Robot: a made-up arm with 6 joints.
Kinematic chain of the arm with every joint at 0, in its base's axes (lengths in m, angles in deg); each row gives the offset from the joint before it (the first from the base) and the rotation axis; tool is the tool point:
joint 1: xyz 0 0 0.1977 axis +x
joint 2: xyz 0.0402 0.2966 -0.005 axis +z
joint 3: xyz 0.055 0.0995 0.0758 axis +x
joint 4: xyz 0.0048 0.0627 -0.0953 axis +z
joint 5: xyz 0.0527 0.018 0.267 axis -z
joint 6: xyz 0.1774 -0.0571 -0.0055 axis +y
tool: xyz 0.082 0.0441 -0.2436
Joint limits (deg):
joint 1: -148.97..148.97
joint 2: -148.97..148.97
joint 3: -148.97..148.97
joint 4: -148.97..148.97
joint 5: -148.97..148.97
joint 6: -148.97..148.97
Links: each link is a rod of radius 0.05 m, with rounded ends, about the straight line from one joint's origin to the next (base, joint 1, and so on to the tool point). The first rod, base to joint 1, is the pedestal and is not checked.
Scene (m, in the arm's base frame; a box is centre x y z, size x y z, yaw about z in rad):
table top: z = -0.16
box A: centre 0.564 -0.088 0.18 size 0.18 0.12 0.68 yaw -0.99
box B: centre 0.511 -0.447 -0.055 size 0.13 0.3 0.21 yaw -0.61
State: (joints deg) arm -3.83 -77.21 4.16 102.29 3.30 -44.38
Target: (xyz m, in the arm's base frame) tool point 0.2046 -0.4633 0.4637
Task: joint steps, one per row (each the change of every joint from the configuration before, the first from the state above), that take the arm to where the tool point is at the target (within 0.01 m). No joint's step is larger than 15 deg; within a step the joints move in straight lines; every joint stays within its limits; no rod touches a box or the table.
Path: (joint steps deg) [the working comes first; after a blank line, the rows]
Joints at the target: 45.86 -119.08 39.62 77.23 19.16 -75.22
Straight joint move there: touches box A.

1: 11.85 -7.14 6.52 -2.79 0.12 -8.56
2: 11.85 -7.13 6.51 -2.80 0.12 -8.56
3: 11.85 -7.14 6.52 -2.79 0.13 -8.56
4: 7.07 -10.23 7.95 -8.34 7.74 -2.58
5: 7.07 -10.23 7.96 -8.34 7.75 -2.58

